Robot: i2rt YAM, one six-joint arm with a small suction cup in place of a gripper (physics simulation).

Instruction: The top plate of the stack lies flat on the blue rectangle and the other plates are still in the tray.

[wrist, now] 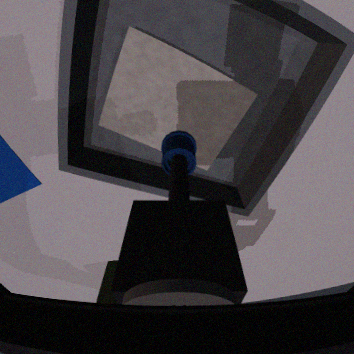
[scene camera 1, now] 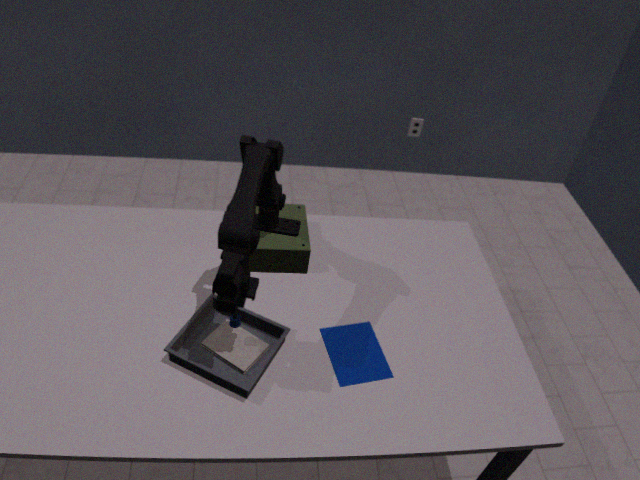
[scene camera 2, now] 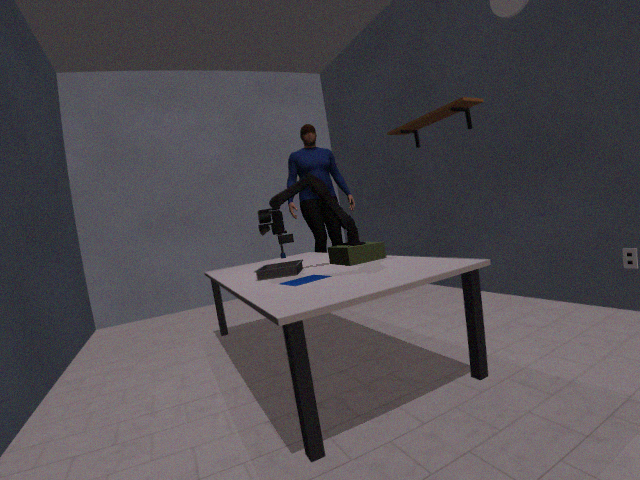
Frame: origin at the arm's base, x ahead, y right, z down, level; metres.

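Seen in the pictures: hand, tool point: (wrist: 178,146) (scene camera 1: 234,323) (scene camera 2: 283,257); arm's base, link origin: (scene camera 1: 267,224) (scene camera 2: 353,244).
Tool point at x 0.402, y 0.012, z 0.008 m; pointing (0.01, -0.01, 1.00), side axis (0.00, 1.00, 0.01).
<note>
Pixels of each thing's top centre, then the offset from my tool point to it. "spot": a spot on its surface instead. Level surfaces: height alone.
- pale plate stack, top centre: (wrist: 174,108) (scene camera 1: 235,343) dz +0.067, dx +0.013, dy -0.005 m
- grey tray, top centre: (wrist: 189,105) (scene camera 1: 228,338) (scene camera 2: 279,265) dz +0.036, dx +0.024, dy +0.010 m
- flat blue rectangle, surface spot: (wrist: 14,175) spot: dz +0.086, dx -0.087, dy -0.264 m
- white table, surface height: dz +0.087 m
The pale plate stack (scene camera 1: 245,348) (wrist: 145,70) lies inside the grey tray (scene camera 1: 208,375) (scene camera 2: 279,271) (wrist: 64,100), turned relative to its walls. The top plate shows; how many lie under it I cannot tell. The flat blue rectangle (scene camera 1: 356,353) (scene camera 2: 306,280) (wrist: 14,175) lies on the table, right of the tray in scene camera 1's view, with no plate on it. My gripper, a small blue suction cup (scene camera 1: 235,322) (scene camera 2: 282,255) (wrist: 179,145), is open and holds nothing. It hangs above the tray, near the stack's edge on the arm-base side, apart from the plates.
The green base block (scene camera 1: 280,260) (scene camera 2: 356,253) (wrist: 105,287) carries the arm behind the tray. The white table (scene camera 1: 439,413) (scene camera 2: 392,279) holds them all. A person in a blue top (scene camera 2: 313,164) stands behind the table. A wooden shelf (scene camera 2: 436,117) is on the wall.
</note>
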